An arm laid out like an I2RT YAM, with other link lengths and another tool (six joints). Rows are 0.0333 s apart.
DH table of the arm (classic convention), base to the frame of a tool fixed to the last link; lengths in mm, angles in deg. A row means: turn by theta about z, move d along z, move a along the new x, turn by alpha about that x. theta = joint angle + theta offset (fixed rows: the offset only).
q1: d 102.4, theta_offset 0, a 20.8, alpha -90
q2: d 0, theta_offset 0, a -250.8, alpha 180
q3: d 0, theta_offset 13.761, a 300.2, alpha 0
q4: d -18.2, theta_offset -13.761, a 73.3, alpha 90
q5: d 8.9, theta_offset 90, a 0, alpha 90
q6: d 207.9, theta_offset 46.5, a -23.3, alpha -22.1
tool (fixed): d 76.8, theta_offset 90, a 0, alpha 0
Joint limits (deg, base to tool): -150..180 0..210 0..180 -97..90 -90..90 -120..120
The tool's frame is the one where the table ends.
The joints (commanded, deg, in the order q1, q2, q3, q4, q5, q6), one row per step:
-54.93 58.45 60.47 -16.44 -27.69 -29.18
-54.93 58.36 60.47 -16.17 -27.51 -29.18
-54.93 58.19 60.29 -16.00 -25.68 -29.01
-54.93 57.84 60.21 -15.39 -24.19 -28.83
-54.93 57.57 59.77 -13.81 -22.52 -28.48
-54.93 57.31 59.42 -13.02 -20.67 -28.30
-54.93 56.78 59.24 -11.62 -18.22 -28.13
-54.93 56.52 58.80 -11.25 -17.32 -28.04
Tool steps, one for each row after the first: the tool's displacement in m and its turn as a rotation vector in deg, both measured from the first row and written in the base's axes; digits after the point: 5 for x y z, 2 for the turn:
-0.00022 -0.00097 0.00195 -0.32 -0.17 -0.17
-0.00381 -0.00886 0.00124 -0.56 0.03 -1.99
-0.00683 -0.01531 0.00558 -1.32 -0.29 -3.47
-0.00935 -0.02389 0.01090 -2.37 -1.00 -5.18
-0.01330 -0.03210 0.01288 -3.01 -1.19 -7.03
-0.01906 -0.04261 0.02222 -4.53 -1.97 -9.47
-0.02154 -0.04602 0.02151 -4.71 -2.00 -10.37

